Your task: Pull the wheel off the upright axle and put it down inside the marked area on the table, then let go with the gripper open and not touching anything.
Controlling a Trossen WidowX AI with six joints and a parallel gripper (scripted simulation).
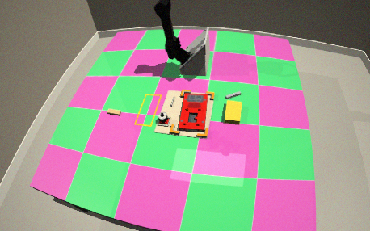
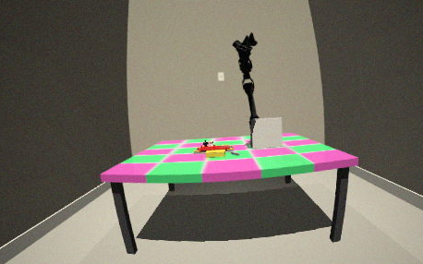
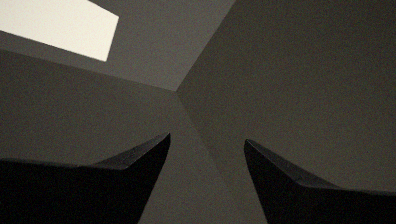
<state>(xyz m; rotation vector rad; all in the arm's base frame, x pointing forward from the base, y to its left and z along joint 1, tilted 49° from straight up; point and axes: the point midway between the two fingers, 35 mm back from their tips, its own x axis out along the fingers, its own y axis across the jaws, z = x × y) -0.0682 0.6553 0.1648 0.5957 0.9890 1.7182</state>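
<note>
Right now my gripper tip is 67 cm above the wheel, 37 cm short of it and 33 cm to the left of it. From my gripper tip the other things lie so: yellow block 69 cm below, 26 cm ahead, 4 cm to the right; small grey part 70 cm below, 15 cm ahead, 6 cm to the right; small wooden block 70 cm below, 60 cm to the right, 37 cm ahead.
</note>
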